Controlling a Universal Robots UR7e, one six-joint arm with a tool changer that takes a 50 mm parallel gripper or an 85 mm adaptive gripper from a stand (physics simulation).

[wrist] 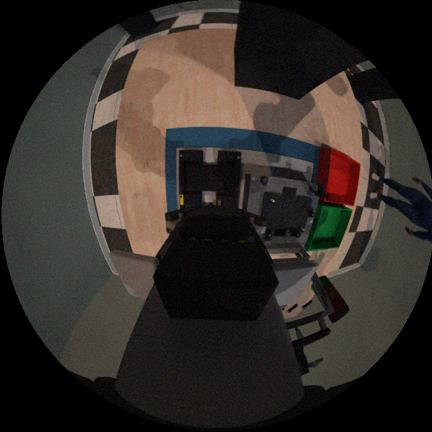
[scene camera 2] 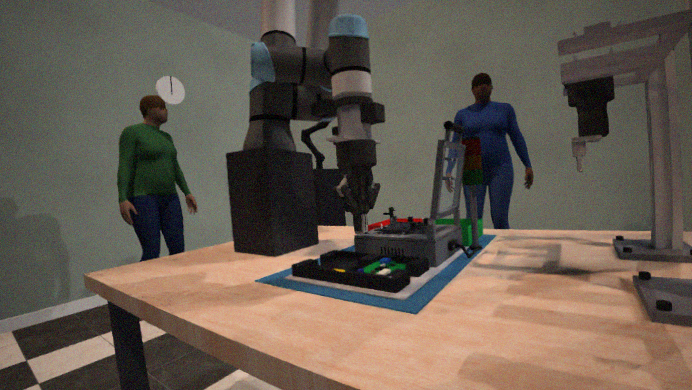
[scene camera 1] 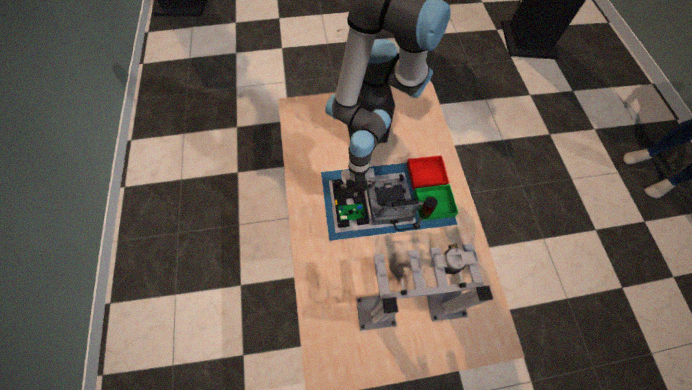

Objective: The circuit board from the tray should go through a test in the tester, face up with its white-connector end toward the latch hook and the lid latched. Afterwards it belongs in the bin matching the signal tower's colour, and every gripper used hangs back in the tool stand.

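Places are measured from the arm's base along level axes (x ahead, y left, z up), in millimetres.
Pixels of known places: hand, its tool point: (scene camera 2: 354, 133); arm's base, origin of its link: (scene camera 2: 269, 153) (scene camera 1: 370, 90).
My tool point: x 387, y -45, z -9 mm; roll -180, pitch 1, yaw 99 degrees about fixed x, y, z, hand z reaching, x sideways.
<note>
Ahead of a thing's pixels: the offset from my tool point to its top centre. "spot": to the spot under its first point.
The green circuit board {dy -14, dx +57, dz -241 mm} (scene camera 1: 351, 211) (scene camera 2: 385, 267) lies in the front part of the black tray {spot: dy -82, dx +44, dz -253 mm} (scene camera 2: 350, 280) (wrist: 182, 170), white connectors at its left end. The tester (scene camera 1: 376, 212) (scene camera 2: 395, 247) (wrist: 255, 205) stands right of the tray; its framed lid (scene camera 2: 437, 185) is raised. My adaptive gripper (scene camera 1: 358, 190) (scene camera 2: 361, 226) is over the tray-side edge of the tester, pointing down. Its fingers look close together, shut, with no thing seen between them; the wrist view hides the tips. The signal tower {spot: dy +257, dx +122, dz -12 mm} (scene camera 1: 428, 206) (scene camera 2: 473, 161) (wrist: 336, 299) shows dim red, amber and green sections; which is lit cannot be told.
The red bin {dy +327, dx -148, dz -221 mm} (scene camera 1: 427, 171) (wrist: 339, 176) and green bin {dy +352, dx -1, dz -221 mm} (scene camera 1: 437, 201) (wrist: 330, 227) stand right of the tester. The grey tool stand (scene camera 1: 425, 291) (scene camera 2: 660, 150) is at the front right; another gripper (scene camera 1: 455, 259) (scene camera 2: 595, 102) hangs there. Two people stand beyond the table.
</note>
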